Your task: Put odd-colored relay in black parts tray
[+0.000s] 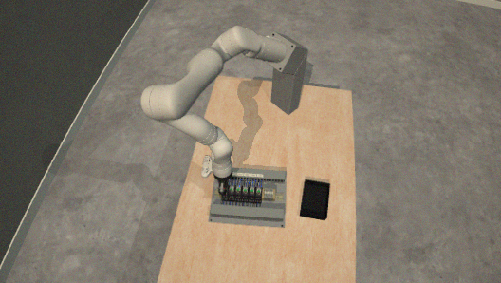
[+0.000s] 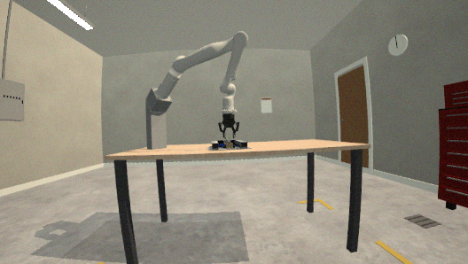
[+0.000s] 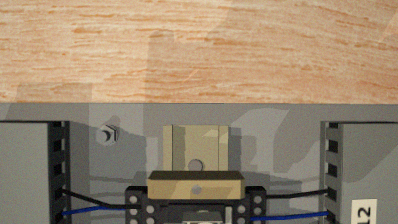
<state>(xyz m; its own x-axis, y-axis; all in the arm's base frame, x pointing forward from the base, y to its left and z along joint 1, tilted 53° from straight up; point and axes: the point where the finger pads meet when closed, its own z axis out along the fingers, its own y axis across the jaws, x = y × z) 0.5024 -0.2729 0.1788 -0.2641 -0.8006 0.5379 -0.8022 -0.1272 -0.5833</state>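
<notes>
Now: the relay 30 mm below my hand. Round my hand: grey relay panel 30 mm ahead, 90 mm to the left, 60 mm below; black parts tray 130 mm ahead, 360 mm to the left, 70 mm below.
</notes>
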